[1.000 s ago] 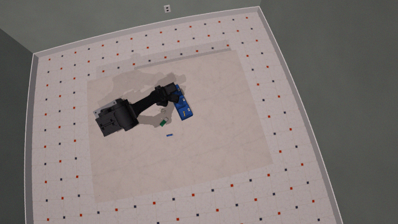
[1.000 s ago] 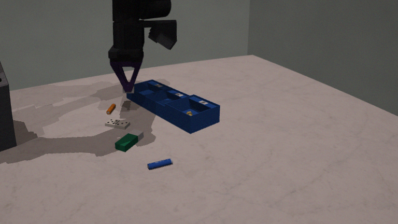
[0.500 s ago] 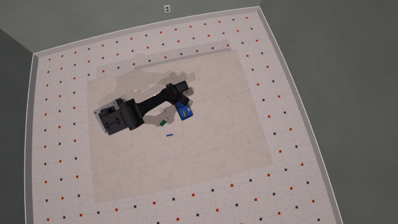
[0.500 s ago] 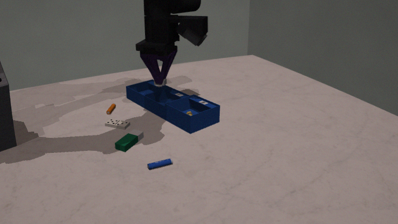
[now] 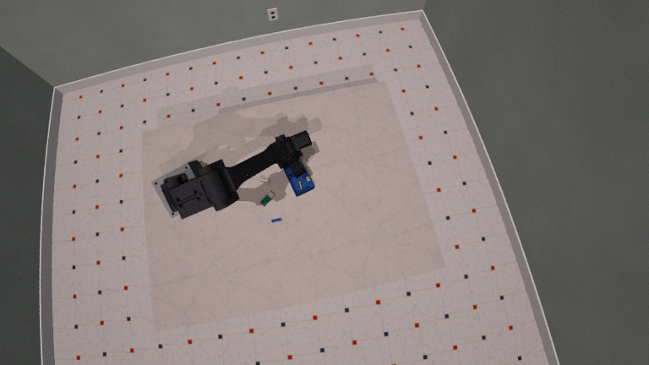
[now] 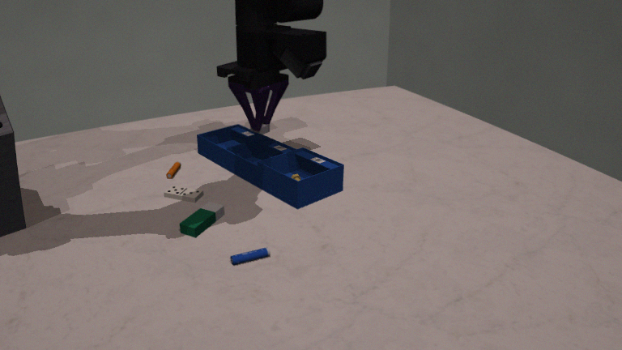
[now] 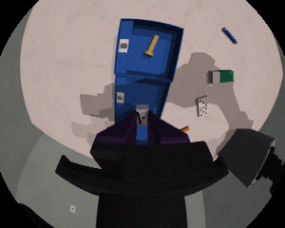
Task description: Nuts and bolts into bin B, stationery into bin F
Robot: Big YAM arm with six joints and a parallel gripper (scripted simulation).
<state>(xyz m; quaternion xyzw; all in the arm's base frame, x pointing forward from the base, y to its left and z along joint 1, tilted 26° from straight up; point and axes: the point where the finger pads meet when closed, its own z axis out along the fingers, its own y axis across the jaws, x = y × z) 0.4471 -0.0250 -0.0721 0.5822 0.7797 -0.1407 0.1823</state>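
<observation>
My gripper is now right at the grey metal piece. From my hand the other things lie so: brass bolt: 1 cm ahead, 8 cm to the right, 6 cm below; white domino: 13 cm behind, 1 cm to the right, 7 cm below; blue three-part bin: 1 cm ahead, 6 cm below.
</observation>
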